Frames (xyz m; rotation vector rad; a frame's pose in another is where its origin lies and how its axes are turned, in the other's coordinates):
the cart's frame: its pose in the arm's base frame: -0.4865 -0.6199 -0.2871 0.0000 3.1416 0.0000
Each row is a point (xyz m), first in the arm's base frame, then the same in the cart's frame.
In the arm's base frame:
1: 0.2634 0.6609 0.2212
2: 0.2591 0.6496 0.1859
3: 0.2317 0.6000 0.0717
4: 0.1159 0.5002 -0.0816
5: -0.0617 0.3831 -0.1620
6: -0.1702 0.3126 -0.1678
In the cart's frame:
1: -0.7499 1.2808 -0.5083
2: -0.7456 1.2695 -0.4730
3: -0.7182 1.2199 -0.3588
4: -0.6024 1.1201 -0.2055
5: -0.4248 1.0030 -0.1251
6: -0.3163 0.9325 -0.1193

